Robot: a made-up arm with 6 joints.
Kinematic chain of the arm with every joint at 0, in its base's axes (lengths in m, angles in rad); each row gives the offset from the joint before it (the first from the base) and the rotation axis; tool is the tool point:
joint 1: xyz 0 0 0.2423 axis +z
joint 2: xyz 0 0 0 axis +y
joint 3: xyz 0 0 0.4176 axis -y
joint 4: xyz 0 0 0 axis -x
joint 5: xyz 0.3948 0 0 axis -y
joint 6: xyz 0 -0.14 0 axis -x
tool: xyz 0 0 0
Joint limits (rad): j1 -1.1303..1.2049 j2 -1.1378..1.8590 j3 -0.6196..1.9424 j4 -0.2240..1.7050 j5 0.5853..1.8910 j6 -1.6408..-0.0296
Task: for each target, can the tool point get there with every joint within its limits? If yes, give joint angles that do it. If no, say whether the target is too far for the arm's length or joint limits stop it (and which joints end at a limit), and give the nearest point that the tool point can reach.
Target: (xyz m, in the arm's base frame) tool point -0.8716 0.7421 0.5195
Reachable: no: too far | nearest point -0.6048 0.5149 0.4728 | short by 0.354 m
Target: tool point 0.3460 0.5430 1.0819
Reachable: no: too far | nearest point 0.2735 0.4293 0.9061 | short by 0.222 m
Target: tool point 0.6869 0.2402 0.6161
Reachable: yes | joints 0.4938 1.2494 1.6901 0.6186 0.8446 -1.3234
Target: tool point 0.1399 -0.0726 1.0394
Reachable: yes | joints -0.0651 -0.0483 0.8077 1.1012 1.7363 -1.1065
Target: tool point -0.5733 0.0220 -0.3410
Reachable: no: joint limits stop it (at a limit: joint 1, joint 2, joint 3) | nearest point -0.0912 -0.1336 -0.1101 | short by 0.557 m
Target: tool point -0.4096 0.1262 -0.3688
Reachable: no: joint limits stop it (at a limit: joint 1, joint 2, joint 3, joint 4) | nearest point 0.0450 0.1697 -0.2287 | short by 0.478 m
